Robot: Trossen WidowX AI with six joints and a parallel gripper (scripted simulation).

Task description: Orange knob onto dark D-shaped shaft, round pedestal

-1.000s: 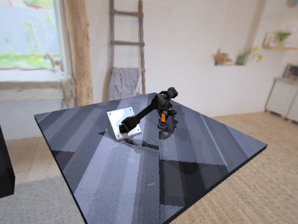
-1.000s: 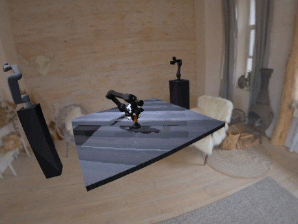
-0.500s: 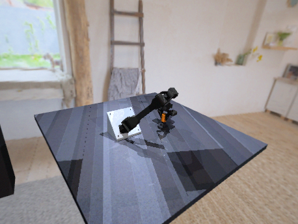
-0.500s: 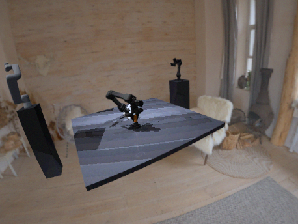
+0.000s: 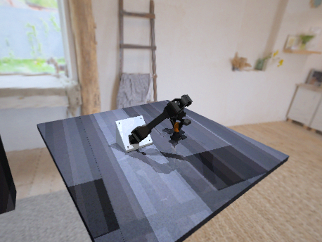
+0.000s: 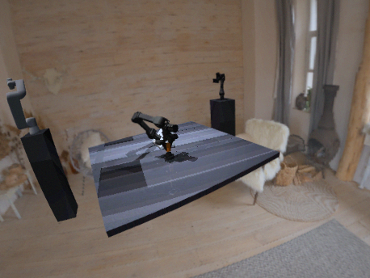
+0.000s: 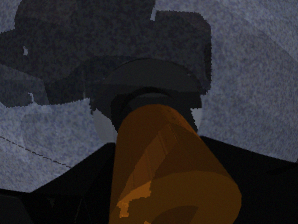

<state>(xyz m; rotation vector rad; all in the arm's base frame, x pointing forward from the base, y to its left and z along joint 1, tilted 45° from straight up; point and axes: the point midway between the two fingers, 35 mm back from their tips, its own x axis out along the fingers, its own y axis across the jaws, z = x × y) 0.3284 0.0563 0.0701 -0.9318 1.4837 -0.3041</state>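
My gripper tip is 20 mm below the orange knob. Round my gripper tip: dark round pedestal: 40 mm below.
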